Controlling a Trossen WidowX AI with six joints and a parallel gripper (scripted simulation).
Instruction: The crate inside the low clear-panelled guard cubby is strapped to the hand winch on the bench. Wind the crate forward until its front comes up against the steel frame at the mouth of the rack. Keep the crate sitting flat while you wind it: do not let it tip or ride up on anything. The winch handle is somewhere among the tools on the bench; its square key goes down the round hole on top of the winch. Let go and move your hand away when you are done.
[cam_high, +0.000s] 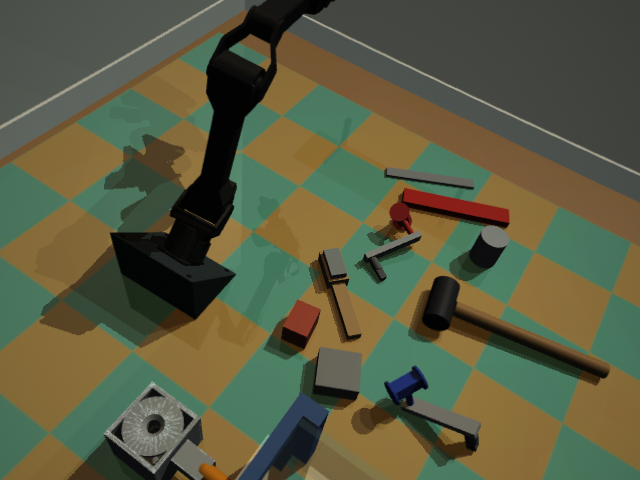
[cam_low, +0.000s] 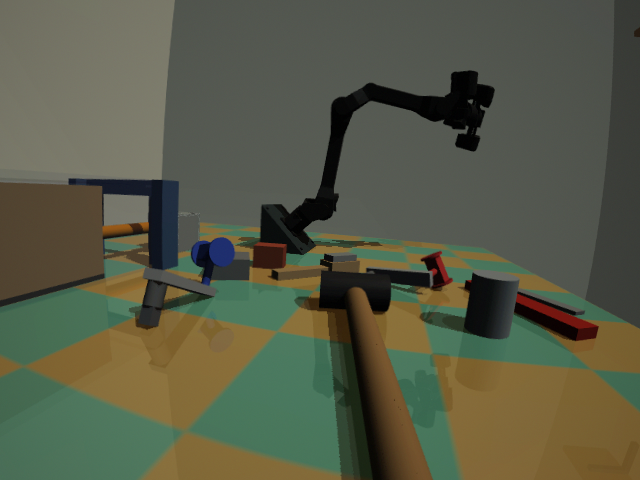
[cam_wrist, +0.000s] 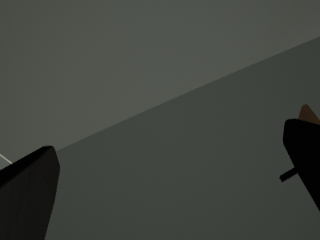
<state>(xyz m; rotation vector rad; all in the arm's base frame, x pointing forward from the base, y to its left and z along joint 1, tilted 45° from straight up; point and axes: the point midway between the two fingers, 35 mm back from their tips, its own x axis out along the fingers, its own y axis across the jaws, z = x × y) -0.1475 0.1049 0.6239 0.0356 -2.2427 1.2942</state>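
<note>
Now: the red cylindrical grip 470 mm ahead of my gripper tip, 390 mm below it and 180 mm to the right of it. Round my gripper tip: grey strip: 450 mm ahead, 420 mm below; red bar: 530 mm ahead, 410 mm below, 50 mm to the right; red-knobbed winch handle: 480 mm ahead, 400 mm below, 230 mm to the right.
</note>
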